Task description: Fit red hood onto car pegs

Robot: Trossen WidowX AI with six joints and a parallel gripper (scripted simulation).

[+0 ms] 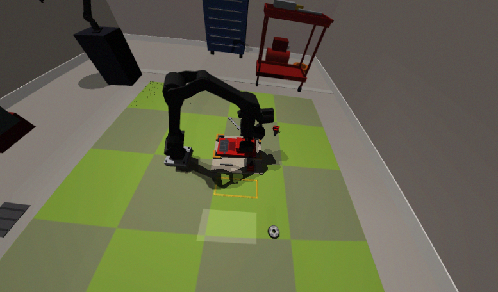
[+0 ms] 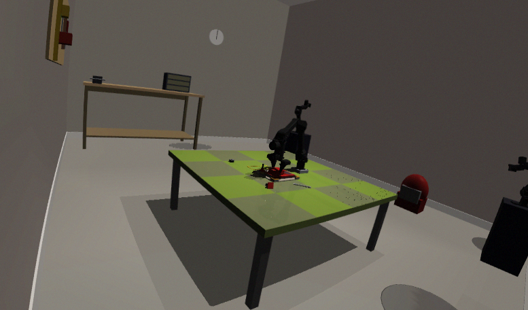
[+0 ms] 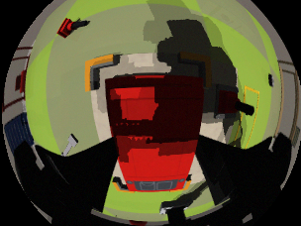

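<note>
The red hood is 1 cm above my gripper tip. The rest, counted from my gripper tip: grey engine block: 2 cm below; wrench: 20 cm to the left, 6 cm behind, 4 cm below; wheel: 39 cm to the right, 10 cm ahead, 3 cm below.
</note>
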